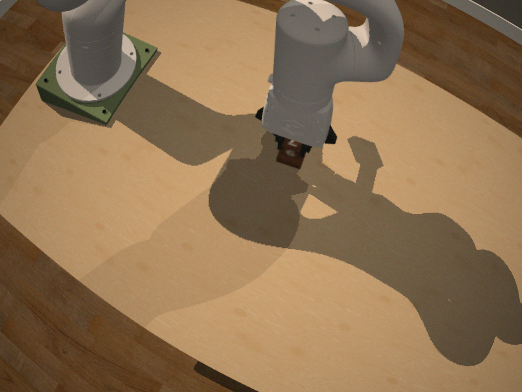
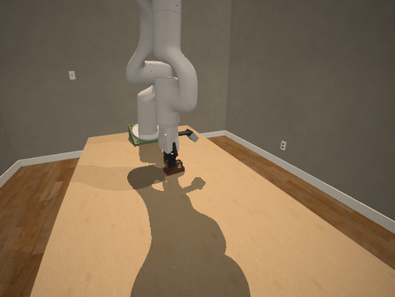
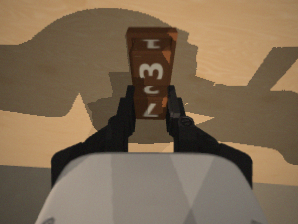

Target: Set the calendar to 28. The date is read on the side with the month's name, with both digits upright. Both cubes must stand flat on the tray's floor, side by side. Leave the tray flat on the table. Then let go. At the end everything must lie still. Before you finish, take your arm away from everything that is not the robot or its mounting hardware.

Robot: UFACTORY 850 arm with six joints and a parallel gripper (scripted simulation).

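Now: the tray 4 cm below my hand and 2 cm to the left of it.
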